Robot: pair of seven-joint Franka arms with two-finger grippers.
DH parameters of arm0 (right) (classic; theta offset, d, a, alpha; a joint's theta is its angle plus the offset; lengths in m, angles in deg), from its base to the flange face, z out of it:
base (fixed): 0 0 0 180
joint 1: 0 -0.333 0 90
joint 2: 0 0 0 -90
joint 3: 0 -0.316 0.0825 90
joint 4: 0 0 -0.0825 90
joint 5: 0 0.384 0 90
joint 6: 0 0 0.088 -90
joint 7: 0 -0.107 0 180
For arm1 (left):
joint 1: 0 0.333 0 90
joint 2: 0 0 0 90
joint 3: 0 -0.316 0.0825 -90
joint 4: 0 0 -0.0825 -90
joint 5: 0 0.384 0 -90
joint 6: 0 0 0.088 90
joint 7: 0 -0.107 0 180
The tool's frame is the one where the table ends.
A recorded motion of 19 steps. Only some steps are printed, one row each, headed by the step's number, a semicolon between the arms.
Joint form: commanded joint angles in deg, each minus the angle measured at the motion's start. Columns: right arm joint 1, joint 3, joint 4, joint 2, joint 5, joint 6, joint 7; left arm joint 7, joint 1, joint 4, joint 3, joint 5, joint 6, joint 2.
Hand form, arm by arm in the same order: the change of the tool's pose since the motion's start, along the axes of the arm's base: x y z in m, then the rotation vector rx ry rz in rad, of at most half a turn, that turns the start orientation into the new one. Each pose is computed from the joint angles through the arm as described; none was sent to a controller.
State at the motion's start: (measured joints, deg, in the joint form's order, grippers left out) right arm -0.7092 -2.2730 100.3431 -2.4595 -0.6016 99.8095 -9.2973; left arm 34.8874 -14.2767 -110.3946 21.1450 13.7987 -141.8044 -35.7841
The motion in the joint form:
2: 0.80 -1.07 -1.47 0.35 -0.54 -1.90 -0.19; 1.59 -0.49 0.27 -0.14 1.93 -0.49 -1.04
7: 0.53 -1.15 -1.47 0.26 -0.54 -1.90 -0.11; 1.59 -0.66 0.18 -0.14 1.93 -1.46 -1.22
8: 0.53 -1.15 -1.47 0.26 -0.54 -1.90 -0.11; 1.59 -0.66 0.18 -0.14 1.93 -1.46 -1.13
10: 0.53 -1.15 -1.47 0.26 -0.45 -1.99 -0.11; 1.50 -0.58 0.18 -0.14 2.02 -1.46 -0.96
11: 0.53 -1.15 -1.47 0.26 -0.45 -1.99 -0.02; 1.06 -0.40 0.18 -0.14 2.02 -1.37 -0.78
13: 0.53 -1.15 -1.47 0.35 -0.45 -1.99 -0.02; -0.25 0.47 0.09 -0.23 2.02 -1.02 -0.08
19: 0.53 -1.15 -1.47 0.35 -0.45 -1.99 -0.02; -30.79 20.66 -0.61 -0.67 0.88 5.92 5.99
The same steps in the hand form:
2: -0.0002 0.0018 0.0060 -0.0105 0.0130 0.0021; -0.0028 -0.0037 -0.0084 0.0126 -0.0072 -0.0042
7: -0.0008 0.0052 0.0069 -0.0106 0.0115 0.0096; -0.0035 -0.0061 -0.0093 0.0023 -0.0149 -0.0065
8: -0.0008 0.0052 0.0069 -0.0106 0.0115 0.0096; -0.0033 -0.0062 -0.0084 0.0019 -0.0164 -0.0065
10: -0.0010 0.0053 0.0067 -0.0092 0.0131 0.0094; -0.0023 -0.0056 -0.0067 0.0017 -0.0200 -0.0079
11: -0.0010 0.0053 0.0067 -0.0092 0.0131 0.0109; -0.0008 -0.0040 -0.0050 0.0017 -0.0222 -0.0125
13: -0.0006 0.0053 0.0058 -0.0092 0.0147 0.0109; 0.0058 0.0047 0.0008 0.0039 -0.0294 -0.0195
19: -0.0006 0.0053 0.0058 -0.0092 0.0147 0.0109; 0.0928 0.2146 0.0467 0.0412 -0.0218 -0.1842

